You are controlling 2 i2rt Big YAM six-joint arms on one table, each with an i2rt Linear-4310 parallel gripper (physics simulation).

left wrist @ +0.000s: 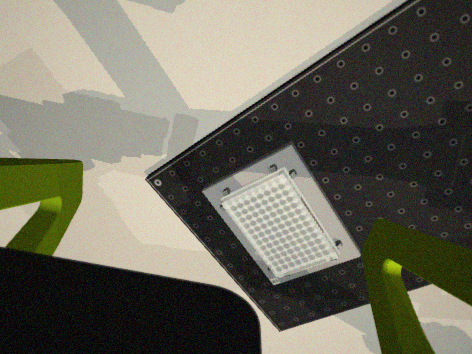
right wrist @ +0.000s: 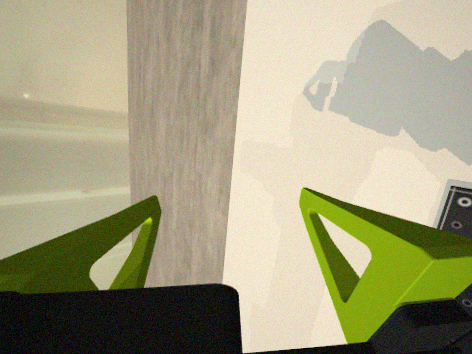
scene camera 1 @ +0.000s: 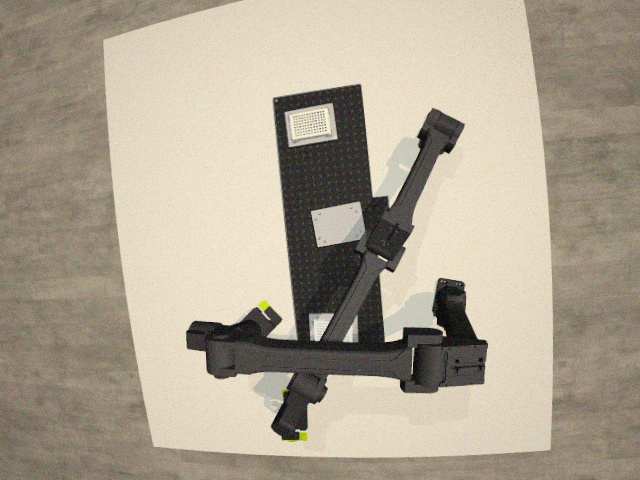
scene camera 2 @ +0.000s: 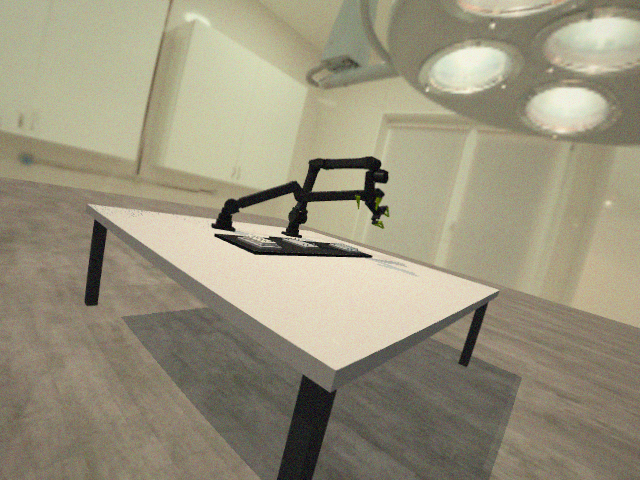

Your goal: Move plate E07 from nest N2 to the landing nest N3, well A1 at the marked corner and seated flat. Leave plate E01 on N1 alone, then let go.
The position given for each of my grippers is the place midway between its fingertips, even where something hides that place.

Labels:
My left gripper [scene camera 1: 262, 326] is open, with nothing in its grasp. My right gripper [right wrist: 230, 199] is open, with nothing in its grasp.

